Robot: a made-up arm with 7 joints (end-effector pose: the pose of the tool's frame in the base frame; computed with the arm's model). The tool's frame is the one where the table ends. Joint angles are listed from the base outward.
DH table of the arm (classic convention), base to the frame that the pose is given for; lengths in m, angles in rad. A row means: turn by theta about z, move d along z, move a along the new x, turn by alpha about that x. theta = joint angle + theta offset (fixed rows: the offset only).
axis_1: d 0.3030, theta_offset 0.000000, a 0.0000, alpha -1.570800
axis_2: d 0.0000, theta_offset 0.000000, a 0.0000, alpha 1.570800
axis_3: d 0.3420, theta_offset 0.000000, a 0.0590, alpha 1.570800
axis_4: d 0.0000, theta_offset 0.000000, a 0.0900, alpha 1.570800
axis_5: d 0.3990, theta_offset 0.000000, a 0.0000, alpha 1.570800
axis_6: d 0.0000, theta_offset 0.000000, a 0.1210, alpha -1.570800
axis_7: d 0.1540, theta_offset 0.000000, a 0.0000, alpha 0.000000
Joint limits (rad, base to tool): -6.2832..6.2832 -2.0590..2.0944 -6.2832..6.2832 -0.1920..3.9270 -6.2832..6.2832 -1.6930..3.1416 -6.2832..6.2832
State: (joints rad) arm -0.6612 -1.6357 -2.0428 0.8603 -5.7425 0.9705 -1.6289
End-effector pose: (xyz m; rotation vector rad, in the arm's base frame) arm -0.2789 -0.3973 0.0905 1.1061 -1.1905 2.6420
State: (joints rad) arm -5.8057 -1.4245 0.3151 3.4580 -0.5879 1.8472 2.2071
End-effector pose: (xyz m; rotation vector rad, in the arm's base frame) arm -0.6639 -0.4617 0.4233 0.1115 0.2715 -0.2984
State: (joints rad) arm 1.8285 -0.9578 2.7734 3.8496 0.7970 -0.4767 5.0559
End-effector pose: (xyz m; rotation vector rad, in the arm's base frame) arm 0.0845 -0.1993 0.9846 -0.1317 0.0323 1.1595
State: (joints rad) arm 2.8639 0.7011 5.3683 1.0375 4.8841 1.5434 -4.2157
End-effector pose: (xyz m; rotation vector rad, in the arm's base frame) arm -0.0953 0.5688 0.2652 1.5427 0.6638 2.5799
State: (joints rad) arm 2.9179 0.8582 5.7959 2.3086 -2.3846 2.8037 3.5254
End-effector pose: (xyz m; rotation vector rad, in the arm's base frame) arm -0.5188 0.2857 0.7073 0.2427 1.1913 -0.4206
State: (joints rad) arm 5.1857 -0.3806 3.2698 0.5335 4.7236 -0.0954 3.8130
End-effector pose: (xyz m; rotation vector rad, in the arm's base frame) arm -0.3192 0.2134 0.0858 -3.0808 0.1333 0.3219
